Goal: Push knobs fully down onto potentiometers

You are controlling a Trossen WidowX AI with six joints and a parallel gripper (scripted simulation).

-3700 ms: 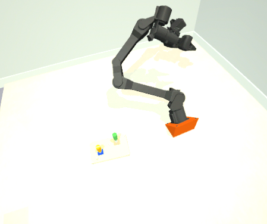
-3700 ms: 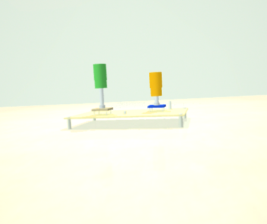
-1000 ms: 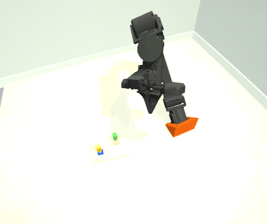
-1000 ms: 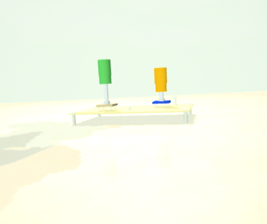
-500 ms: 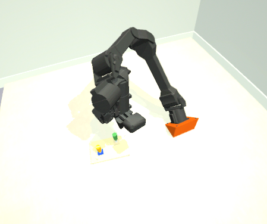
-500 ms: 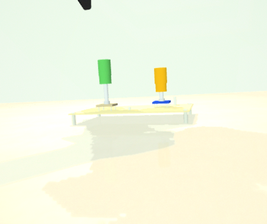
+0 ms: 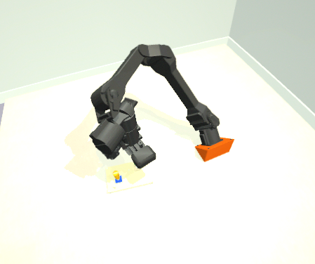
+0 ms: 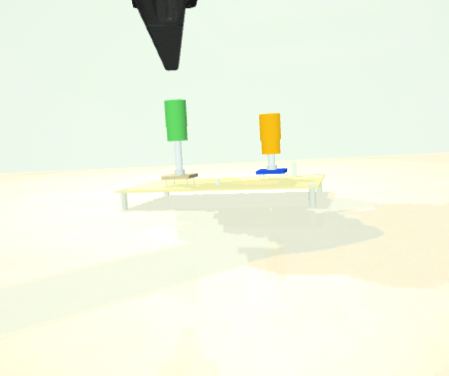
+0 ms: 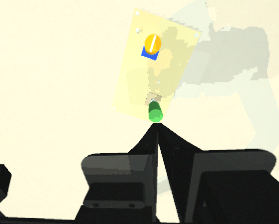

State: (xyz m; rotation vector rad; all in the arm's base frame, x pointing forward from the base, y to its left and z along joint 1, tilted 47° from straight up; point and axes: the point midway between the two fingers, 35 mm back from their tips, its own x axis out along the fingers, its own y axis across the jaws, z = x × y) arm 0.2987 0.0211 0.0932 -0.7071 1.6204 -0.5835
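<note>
The green knob lies 40 mm below my gripper tip. The rest, counted from my gripper tip: orange knob: 80 mm ahead, 10 mm to the left, 50 mm below.
</note>
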